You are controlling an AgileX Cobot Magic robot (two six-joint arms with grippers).
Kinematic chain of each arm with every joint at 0, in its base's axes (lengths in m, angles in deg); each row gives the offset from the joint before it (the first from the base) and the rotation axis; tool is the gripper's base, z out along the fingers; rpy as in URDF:
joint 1: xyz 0 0 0.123 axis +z
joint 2: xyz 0 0 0 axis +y
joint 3: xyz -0.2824 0 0.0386 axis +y
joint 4: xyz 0.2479 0 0.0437 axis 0.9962 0 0.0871
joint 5: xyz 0 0 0 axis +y
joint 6: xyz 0.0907 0 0.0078 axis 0.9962 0 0.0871
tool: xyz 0 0 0 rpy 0 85 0
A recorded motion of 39 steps. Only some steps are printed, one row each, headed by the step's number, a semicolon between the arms.
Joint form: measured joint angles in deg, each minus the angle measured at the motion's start. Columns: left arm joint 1, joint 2, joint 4, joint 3, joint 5, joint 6; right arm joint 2, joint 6, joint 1, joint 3, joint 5, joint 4.
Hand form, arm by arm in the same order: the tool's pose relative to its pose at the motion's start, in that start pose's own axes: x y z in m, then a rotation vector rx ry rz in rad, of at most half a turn. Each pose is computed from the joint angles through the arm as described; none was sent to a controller.
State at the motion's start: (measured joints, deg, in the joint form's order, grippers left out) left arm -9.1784 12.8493 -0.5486 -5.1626 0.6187 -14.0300; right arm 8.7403 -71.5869 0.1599 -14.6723 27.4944 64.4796
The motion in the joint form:
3: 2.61 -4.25 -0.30 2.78 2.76 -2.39; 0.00 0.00 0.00 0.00 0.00 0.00
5: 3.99 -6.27 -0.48 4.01 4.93 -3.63; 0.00 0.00 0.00 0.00 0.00 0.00
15: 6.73 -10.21 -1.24 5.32 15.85 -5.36; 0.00 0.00 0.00 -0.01 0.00 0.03
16: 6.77 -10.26 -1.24 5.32 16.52 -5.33; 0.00 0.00 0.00 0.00 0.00 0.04
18: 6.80 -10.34 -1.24 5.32 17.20 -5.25; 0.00 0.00 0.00 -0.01 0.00 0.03
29: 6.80 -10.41 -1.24 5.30 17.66 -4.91; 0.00 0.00 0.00 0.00 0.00 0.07
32: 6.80 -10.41 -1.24 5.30 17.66 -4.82; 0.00 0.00 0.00 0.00 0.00 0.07
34: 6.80 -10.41 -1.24 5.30 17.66 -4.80; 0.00 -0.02 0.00 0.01 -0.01 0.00
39: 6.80 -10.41 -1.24 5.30 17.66 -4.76; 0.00 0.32 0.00 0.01 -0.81 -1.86
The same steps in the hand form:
3: 0.0147 0.0070 -0.0064 -0.0491 0.0094 -0.0501; 0.0000 0.0000 0.0000 0.0000 0.0000 0.0000
5: 0.0227 0.0104 -0.0091 -0.0783 0.0252 -0.0773; 0.0000 0.0000 0.0000 0.0000 0.0000 0.0000
15: 0.0427 0.0172 -0.0157 -0.1610 0.1488 -0.1323; -0.0001 0.0000 0.0000 0.0000 -0.0004 0.0004
16: 0.0436 0.0175 -0.0160 -0.1645 0.1591 -0.1324; 0.0000 0.0000 0.0000 -0.0001 -0.0003 0.0006
18: 0.0446 0.0177 -0.0163 -0.1676 0.1691 -0.1317; -0.0001 0.0000 0.0000 0.0000 -0.0004 0.0004
29: 0.0451 0.0178 -0.0165 -0.1688 0.1758 -0.1261; 0.0000 0.0000 0.0000 -0.0002 -0.0005 0.0011
32: 0.0451 0.0178 -0.0165 -0.1687 0.1760 -0.1245; 0.0000 0.0000 0.0000 -0.0002 -0.0005 0.0011
34: 0.0451 0.0178 -0.0165 -0.1686 0.1760 -0.1242; 0.0001 0.0000 0.0000 0.0001 0.0001 -0.0003
39: 0.0451 0.0178 -0.0165 -0.1686 0.1761 -0.1235; 0.0009 -0.0017 0.0000 0.0181 0.0097 -0.0232

